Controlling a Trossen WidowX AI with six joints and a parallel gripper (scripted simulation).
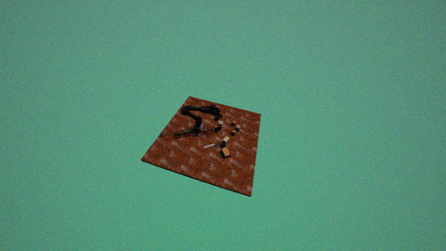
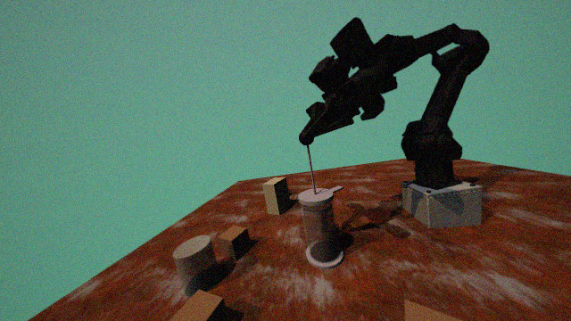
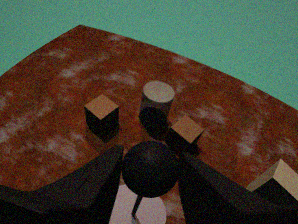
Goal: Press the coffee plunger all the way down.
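Now: gripper tip 13 cm above the coffee press, 2 cm to the left of it and 1 cm past it.
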